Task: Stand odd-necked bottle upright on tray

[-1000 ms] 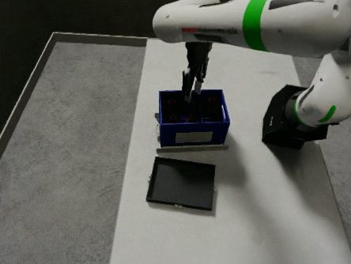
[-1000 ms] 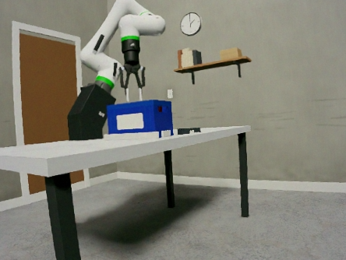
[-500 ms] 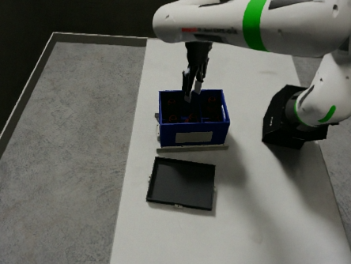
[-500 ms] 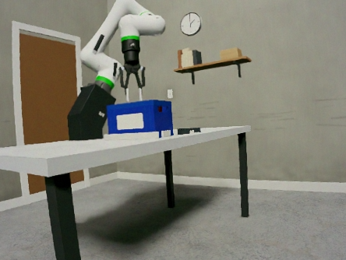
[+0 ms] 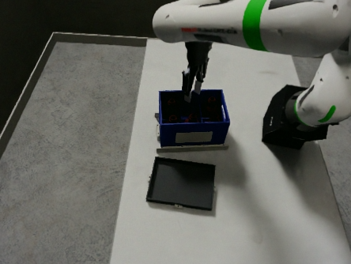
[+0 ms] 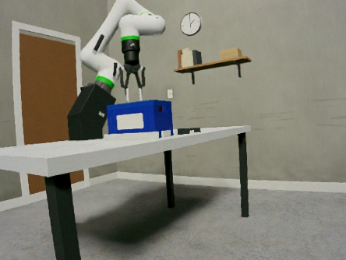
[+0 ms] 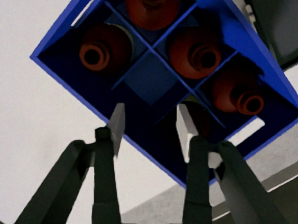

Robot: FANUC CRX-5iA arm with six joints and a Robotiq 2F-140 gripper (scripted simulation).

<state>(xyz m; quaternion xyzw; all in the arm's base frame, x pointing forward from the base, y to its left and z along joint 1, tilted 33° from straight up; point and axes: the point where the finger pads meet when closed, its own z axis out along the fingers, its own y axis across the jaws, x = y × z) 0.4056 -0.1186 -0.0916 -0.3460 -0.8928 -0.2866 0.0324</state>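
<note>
The crate lies 13 cm below my hand and 4 cm to the left of it. Also, from my hand: dark tray (31 cm to the left, 20 cm below, 3 cm ahead).
</note>
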